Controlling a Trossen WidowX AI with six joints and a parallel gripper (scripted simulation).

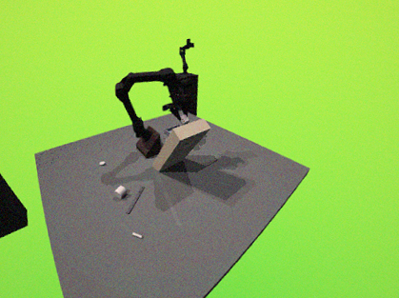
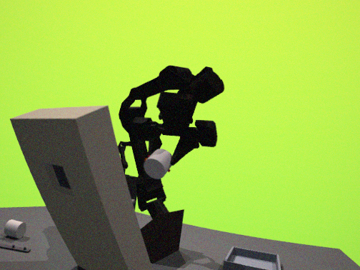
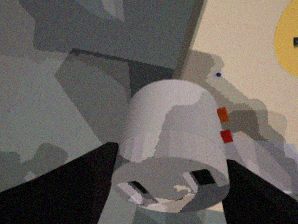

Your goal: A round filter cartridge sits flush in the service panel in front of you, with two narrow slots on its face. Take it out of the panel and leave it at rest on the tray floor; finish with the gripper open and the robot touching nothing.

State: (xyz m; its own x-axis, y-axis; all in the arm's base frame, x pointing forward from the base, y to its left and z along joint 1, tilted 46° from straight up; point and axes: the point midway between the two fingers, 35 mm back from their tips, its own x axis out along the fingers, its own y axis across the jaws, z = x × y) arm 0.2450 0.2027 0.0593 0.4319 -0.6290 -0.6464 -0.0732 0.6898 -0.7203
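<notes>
Right now my gripper tip is 31 cm past the grey tray, 26 cm above it and 18 cm to the right of it. The rest, counted from my gripper tip: white round filter cartridge right at my gripper tip; then beige service panel 10 cm to the right, 10 cm below, 7 cm ahead; then white peg 46 cm to the right, 29 cm ahead, 27 cm below.
</notes>
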